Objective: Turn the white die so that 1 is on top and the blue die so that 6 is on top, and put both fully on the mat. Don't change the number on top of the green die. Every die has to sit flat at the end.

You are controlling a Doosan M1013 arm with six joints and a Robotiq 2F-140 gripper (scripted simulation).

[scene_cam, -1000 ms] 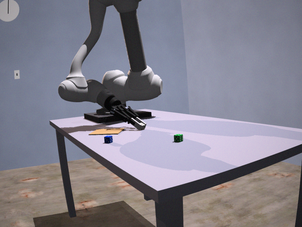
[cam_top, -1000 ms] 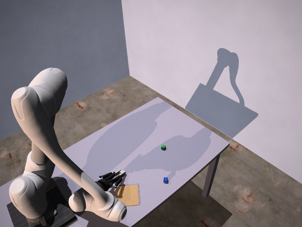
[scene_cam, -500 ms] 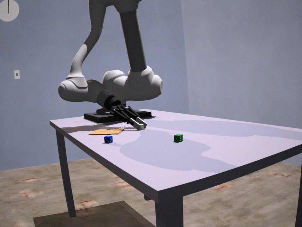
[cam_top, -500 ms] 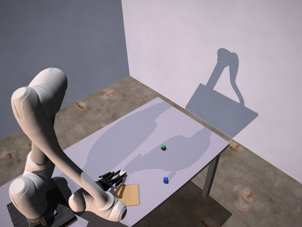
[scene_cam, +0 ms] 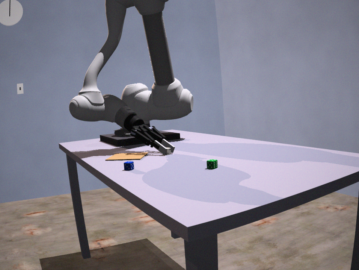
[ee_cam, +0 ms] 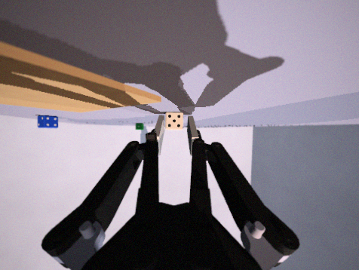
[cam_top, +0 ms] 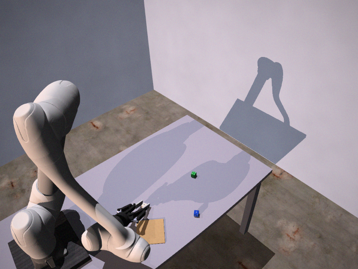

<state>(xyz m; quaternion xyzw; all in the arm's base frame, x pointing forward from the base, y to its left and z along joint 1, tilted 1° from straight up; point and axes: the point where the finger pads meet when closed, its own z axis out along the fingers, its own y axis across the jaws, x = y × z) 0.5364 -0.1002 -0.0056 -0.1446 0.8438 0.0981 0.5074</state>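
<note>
Now: hand 1 cm short of the white die and 2 cm above it. Round my hand: green die (36 cm ahead, 2 cm to the right, 2 cm below); tan mat (6 cm behind, 14 cm to the right, 3 cm below); blue die (18 cm ahead, 22 cm to the right, 2 cm below).
</note>
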